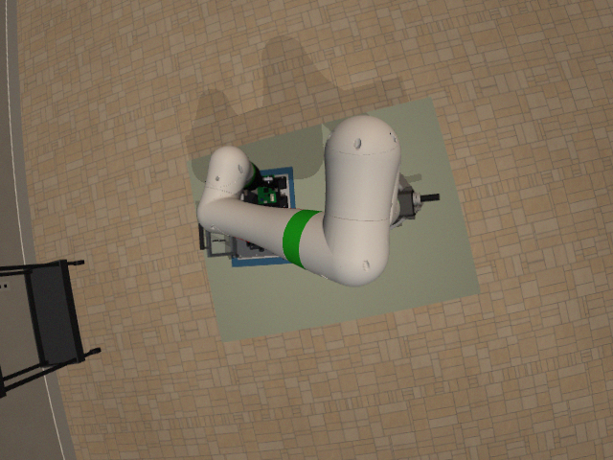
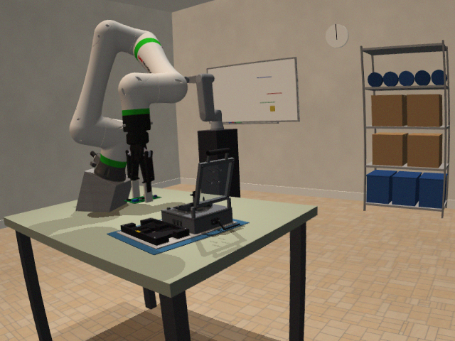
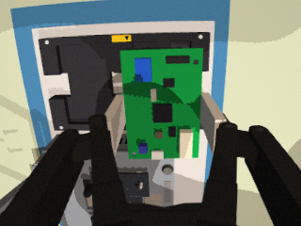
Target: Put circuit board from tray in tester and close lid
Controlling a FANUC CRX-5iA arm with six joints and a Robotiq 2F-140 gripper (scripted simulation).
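My gripper is now 2 cm above the green circuit board. Round my hand: lid 18 cm ahead, 18 cm to the left, 4 cm above.
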